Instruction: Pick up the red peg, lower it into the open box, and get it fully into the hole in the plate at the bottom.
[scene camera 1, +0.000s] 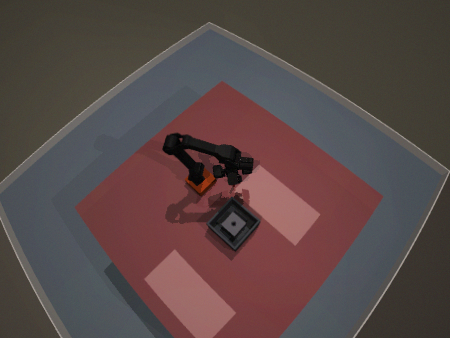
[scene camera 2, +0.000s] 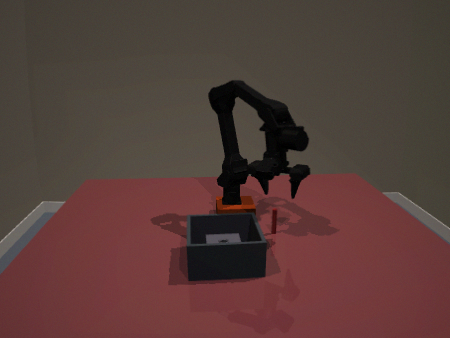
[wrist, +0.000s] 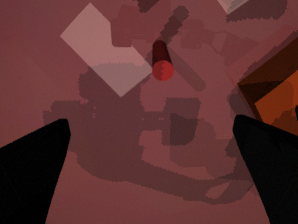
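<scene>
Gripper and things visible: my gripper (scene camera 2: 279, 196) (wrist: 153, 125), a red peg (wrist: 162, 69) and a dark box (scene camera 2: 247, 259) (scene camera 1: 232, 205). In the wrist view the box is out of frame.
</scene>
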